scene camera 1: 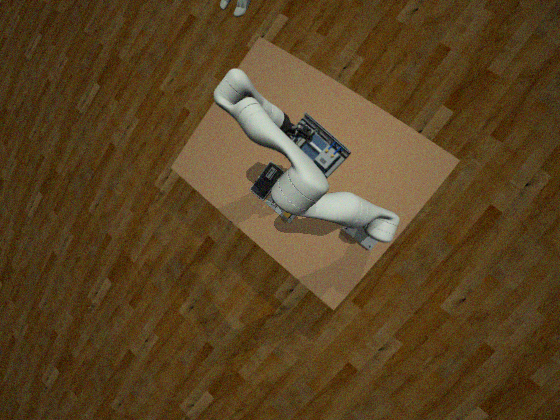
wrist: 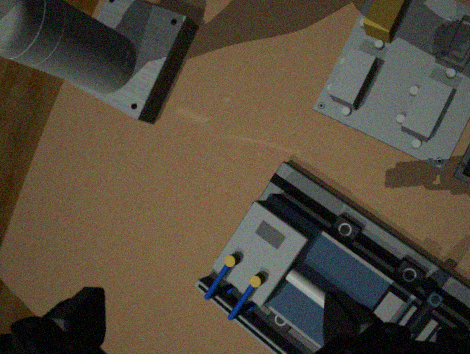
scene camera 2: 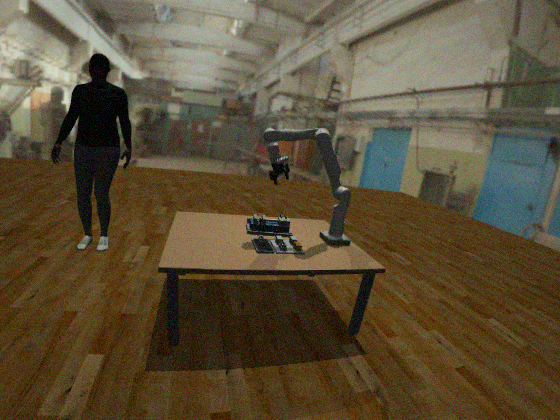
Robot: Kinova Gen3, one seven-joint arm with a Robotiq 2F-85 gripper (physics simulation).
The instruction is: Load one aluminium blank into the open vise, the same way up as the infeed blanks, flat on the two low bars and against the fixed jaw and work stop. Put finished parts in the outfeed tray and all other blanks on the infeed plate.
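Places are measured from the arm's base along level axes (x back, y left, z down), in metres.
Pixels of known places: gripper, between the fingertips: (scene camera 1: 300, 140) (wrist: 214, 315) (scene camera 2: 282, 182); arm's base, origin of its link: (wrist: 111, 64) (scene camera 2: 334, 234).
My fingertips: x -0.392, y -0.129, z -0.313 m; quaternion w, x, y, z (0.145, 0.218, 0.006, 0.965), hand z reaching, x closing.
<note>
For each thing: its top centre in the pictures, then the offset to it from my fingertips. Level surfaces: height alone.
- vise, centre of its top: (wrist: 328, 315) (scene camera 1: 312, 142) (scene camera 2: 270, 217) dx -0.022, dy -0.064, dz +0.254 m
- infeed plate, centre of its top: (wrist: 410, 66) (scene camera 2: 286, 245) dx -0.015, dy +0.219, dz +0.345 m
- yellow block, centre of its top: (wrist: 386, 4) dx +0.027, dy +0.273, dz +0.309 m
- grey piece with a rectangular outline, centre of its top: (wrist: 462, 33) dx -0.061, dy +0.257, dz +0.310 m
- table, height of its surface: dz +0.354 m
The vise (scene camera 1: 325, 158) (scene camera 2: 272, 226) (wrist: 280, 250) has a blue bed, a grey block and two blue rods with yellow ends. The infeed plate (scene camera 2: 296, 251) (wrist: 372, 116) bears two plain grey blanks (wrist: 352, 80) (wrist: 427, 111), a yellow block (wrist: 384, 21) and a grey piece with a rectangular outline (wrist: 454, 41). The dark outfeed tray (scene camera 1: 260, 188) (scene camera 2: 262, 246) has a light rectangular outline on it. My gripper (scene camera 2: 281, 180) (wrist: 214, 315) is open and empty, high above the table. Its right finger hides part of the vise in the wrist view; whether a blank lies there I cannot tell.
The arm's base (scene camera 2: 335, 240) (wrist: 157, 75) stands on the table (scene camera 2: 210, 255) to the right in scene camera 2's view. The arm hides much of the infeed plate in scene camera 1's view. A person (scene camera 2: 100, 115) stands on the floor left of the table.
</note>
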